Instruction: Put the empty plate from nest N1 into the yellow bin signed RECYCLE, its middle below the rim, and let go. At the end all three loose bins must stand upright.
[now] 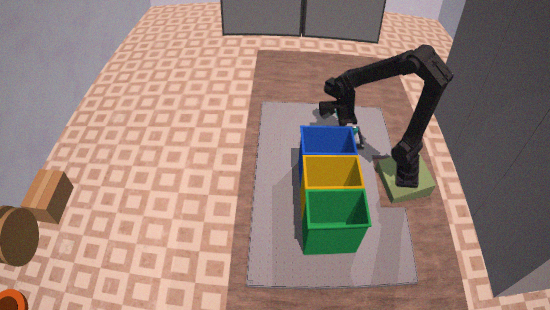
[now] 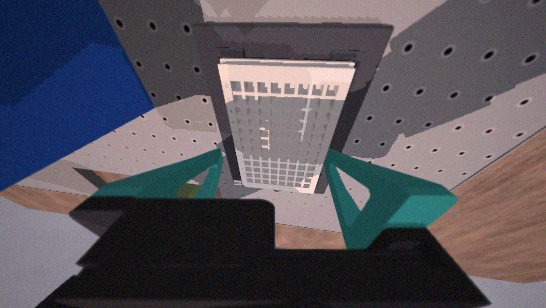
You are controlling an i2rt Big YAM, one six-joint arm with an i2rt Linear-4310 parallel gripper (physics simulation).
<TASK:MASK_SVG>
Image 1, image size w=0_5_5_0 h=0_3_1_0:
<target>blue bin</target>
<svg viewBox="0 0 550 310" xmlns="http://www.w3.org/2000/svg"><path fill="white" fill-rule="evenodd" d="M300 188L303 172L303 155L358 155L352 127L300 126L301 140L298 160Z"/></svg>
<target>yellow bin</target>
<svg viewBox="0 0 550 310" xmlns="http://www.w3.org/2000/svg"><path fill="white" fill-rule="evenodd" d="M303 155L303 172L300 188L302 220L306 201L305 189L365 189L358 155Z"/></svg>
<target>green bin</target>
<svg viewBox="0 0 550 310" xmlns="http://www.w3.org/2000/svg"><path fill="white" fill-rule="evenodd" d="M305 189L306 201L302 220L303 254L356 253L368 227L372 226L365 189Z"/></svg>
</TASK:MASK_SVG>
